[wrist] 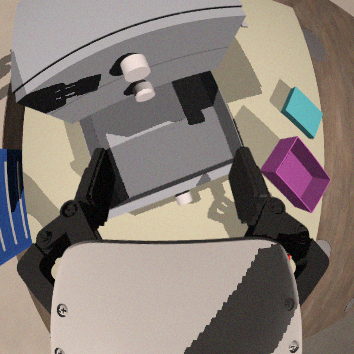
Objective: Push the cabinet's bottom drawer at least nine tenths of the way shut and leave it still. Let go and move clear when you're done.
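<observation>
A grey cabinet [165, 60] stands at the top left of the wrist view, with white knobs on two upper drawer fronts. Its bottom drawer [170, 155] is pulled far out toward the camera, and its inside shows as grey, partly in dark shadow. The drawer's front edge slants across the middle, with a white knob [183, 198] on its outer face. My gripper [171, 161] is open, with nothing between its fingers. In the view, its fingers lie at the left and right of the drawer's front part; the height between them and the drawer is hard to tell.
A magenta open box [298, 175] and a teal block [303, 113] are on the cream table top [295, 40] right of the drawer. A blue striped object [12, 210] is at the left edge. Wooden floor [339, 150] shows beyond the table's right edge.
</observation>
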